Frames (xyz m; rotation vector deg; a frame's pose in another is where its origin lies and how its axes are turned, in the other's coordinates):
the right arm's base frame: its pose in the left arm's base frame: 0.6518 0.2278 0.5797 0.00 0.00 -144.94
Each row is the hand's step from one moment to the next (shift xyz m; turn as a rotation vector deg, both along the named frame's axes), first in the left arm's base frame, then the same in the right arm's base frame.
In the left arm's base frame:
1: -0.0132 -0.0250 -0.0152 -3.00 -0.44 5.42
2: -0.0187 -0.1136 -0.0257 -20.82 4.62 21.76
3: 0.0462 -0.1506 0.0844 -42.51 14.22 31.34
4: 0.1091 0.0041 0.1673 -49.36 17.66 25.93
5: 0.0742 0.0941 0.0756 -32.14 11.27 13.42
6: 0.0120 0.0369 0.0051 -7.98 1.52 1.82
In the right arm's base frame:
1: 0.0252 0.0129 -0.0152 2.71 -1.36 5.42
2: 0.0806 0.0822 -0.0257 14.39 -15.74 21.76
3: 0.0487 0.1498 0.0844 26.63 -36.06 31.34
4: -0.0917 0.0593 0.1673 30.26 -42.81 25.93
5: -0.1148 -0.0344 0.0756 19.83 -27.69 13.42
6: -0.0310 -0.0233 0.0051 5.66 -5.83 1.82

